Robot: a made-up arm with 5 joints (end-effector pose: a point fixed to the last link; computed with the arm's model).
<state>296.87 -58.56 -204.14 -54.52 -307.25</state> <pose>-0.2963 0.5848 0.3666 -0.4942 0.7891 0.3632 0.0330</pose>
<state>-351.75 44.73 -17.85 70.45 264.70</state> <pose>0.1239 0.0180 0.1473 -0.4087 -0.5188 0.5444 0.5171</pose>
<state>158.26 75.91 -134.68 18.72 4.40</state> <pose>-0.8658 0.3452 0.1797 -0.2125 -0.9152 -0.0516 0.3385</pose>
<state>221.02 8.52 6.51 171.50 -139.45</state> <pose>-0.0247 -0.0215 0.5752 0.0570 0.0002 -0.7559 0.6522</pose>
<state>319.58 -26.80 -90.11 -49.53 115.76</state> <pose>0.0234 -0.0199 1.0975 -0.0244 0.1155 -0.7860 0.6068</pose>
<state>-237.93 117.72 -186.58 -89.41 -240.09</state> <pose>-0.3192 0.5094 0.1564 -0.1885 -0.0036 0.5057 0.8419</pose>
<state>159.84 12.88 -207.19 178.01 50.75</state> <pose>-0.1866 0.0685 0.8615 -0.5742 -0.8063 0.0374 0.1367</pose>
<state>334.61 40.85 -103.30 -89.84 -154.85</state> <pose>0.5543 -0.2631 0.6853 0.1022 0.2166 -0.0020 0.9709</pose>
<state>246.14 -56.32 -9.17 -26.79 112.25</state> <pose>-0.0527 -0.1192 0.6691 -0.2713 -0.6376 0.7210 0.0101</pose>
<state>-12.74 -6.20 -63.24 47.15 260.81</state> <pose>0.4978 -0.1126 0.5992 0.7149 0.6719 0.1082 0.1602</pose>
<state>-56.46 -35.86 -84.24 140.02 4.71</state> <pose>0.0527 -0.0794 0.7194 -0.8479 0.5011 0.1556 0.0755</pose>
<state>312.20 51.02 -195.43 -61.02 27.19</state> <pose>0.2274 -0.2508 0.8754 -0.1746 0.1340 0.9597 0.1745</pose>
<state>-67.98 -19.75 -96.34 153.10 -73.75</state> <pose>0.0645 -0.1594 0.7305 -0.9471 -0.0477 0.1040 0.2999</pose>
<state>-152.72 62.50 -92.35 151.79 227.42</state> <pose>-0.3931 -0.2027 0.1740 -0.4778 0.0848 -0.6951 0.5305</pose>
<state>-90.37 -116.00 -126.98 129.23 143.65</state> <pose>0.0041 0.6377 0.4212 0.2482 0.4869 -0.7486 0.3755</pose>
